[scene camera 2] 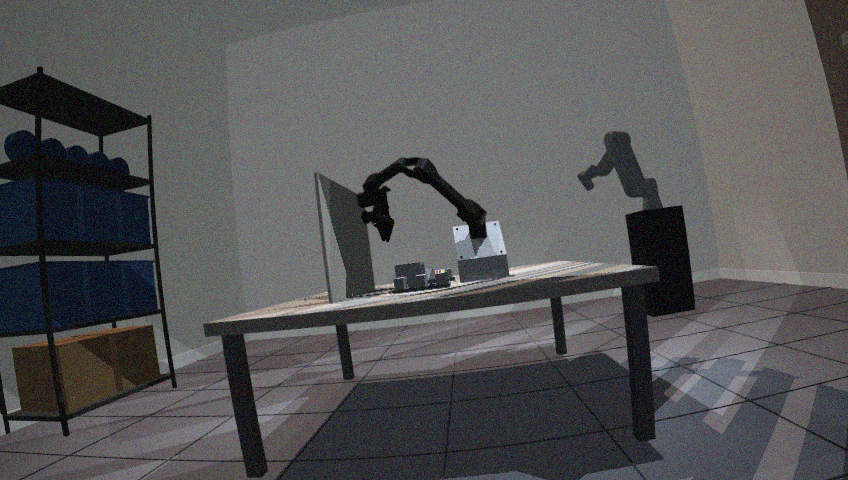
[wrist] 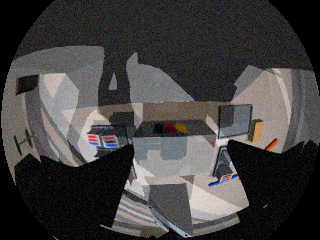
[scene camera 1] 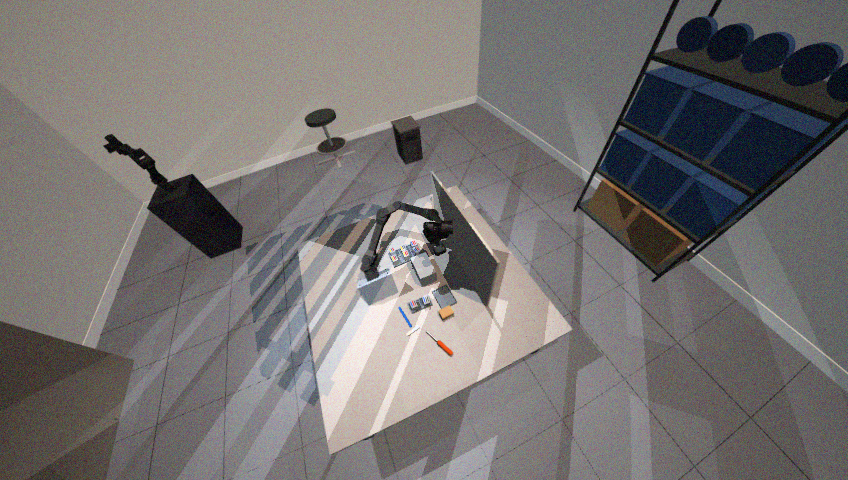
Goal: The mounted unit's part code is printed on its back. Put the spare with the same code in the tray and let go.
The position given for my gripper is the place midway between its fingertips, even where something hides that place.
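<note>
There is a dark tray point(wrist: 235, 120) in the scene. As for my gripper point(scene camera 2: 385, 241), it is open and holds nothing, and the wrist view gives me another look at my gripper point(wrist: 183, 148).
</note>
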